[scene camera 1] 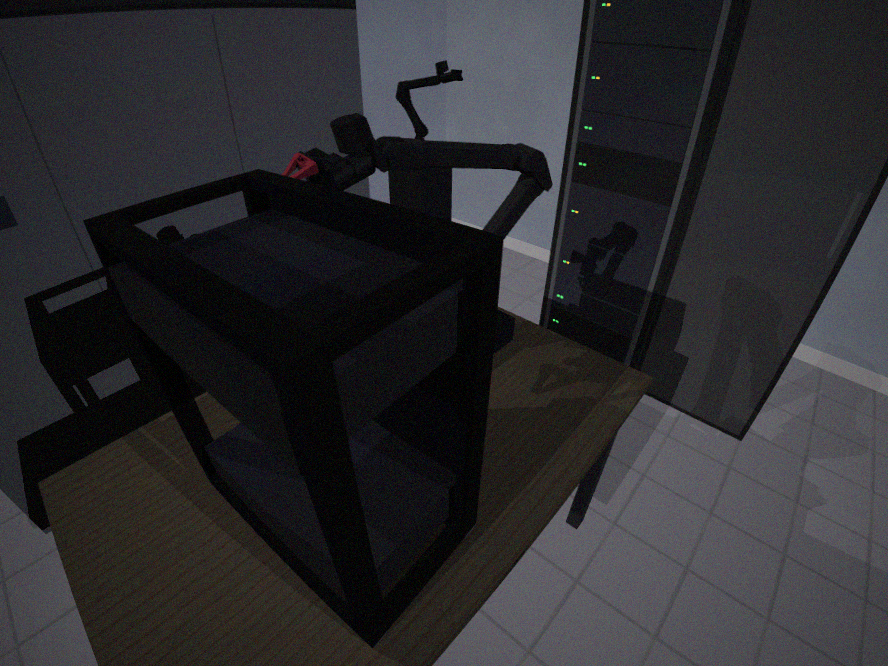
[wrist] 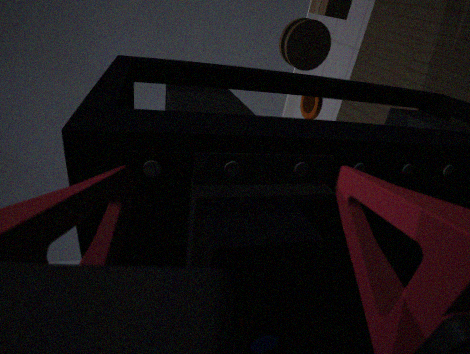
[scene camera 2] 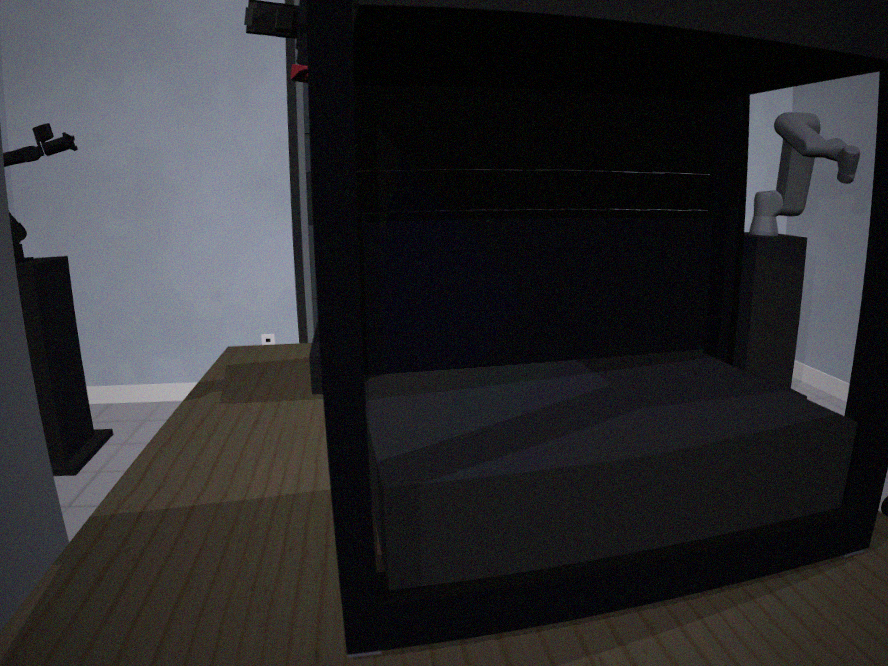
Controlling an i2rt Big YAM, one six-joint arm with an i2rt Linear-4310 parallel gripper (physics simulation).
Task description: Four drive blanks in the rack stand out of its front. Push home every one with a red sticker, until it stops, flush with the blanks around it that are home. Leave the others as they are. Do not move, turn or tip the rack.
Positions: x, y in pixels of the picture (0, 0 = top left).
black rack: scene camera 1 353, 339; wrist 216, 186; scene camera 2 541, 405
